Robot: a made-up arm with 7 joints.
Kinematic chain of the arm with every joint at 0, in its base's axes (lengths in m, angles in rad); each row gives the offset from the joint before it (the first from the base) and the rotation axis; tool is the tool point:
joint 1: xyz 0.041 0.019 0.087 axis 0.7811 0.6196 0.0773
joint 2: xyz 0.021 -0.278 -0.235 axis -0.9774 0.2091 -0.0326
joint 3: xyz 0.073 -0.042 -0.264 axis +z
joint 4: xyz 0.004 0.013 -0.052 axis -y
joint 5: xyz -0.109 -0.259 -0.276 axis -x
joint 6: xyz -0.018 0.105 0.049 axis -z
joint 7: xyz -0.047 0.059 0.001 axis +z
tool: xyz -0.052 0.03 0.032
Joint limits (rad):
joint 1: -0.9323..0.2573
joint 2: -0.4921..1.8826
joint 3: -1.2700..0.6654
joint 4: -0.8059..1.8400
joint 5: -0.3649..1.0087
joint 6: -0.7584..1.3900
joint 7: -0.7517..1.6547
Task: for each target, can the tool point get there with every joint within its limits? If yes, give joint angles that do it. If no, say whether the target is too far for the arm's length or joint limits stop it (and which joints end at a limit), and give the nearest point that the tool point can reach.
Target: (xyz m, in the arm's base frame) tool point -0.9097 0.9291 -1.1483
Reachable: no: too far | nearest point -0.2158 0.2532 -0.6793 | short by 1.076 m
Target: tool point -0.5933 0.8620 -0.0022
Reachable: no: joint limits stop it (at a limit: joint 1, joint 2, joint 4, joint 5) | nearest point -0.1710 0.3173 -0.3255 | short by 0.761 m
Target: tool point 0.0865 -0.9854 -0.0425
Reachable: yes | joints -0.4243 1.1928 0.1809 0.7315 0.3603 0.0921 -0.4690
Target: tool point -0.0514 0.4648 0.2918
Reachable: no: joint limits stop it (at a limit: joint 1, joint 2, joint 3, joint 4) | nearest point -0.1279 0.2935 -0.2697 | short by 0.592 m
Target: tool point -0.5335 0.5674 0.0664
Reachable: no: joint limits stop it (at a limit: joint 1, joint 2, joint 4, joint 5) | nearest point -0.1914 0.2784 -0.3026 | short by 0.580 m
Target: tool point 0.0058 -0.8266 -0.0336
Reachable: yes | joints -0.7338 0.7261 0.0245 -0.0557 -0.0582 0.8603 0.9140
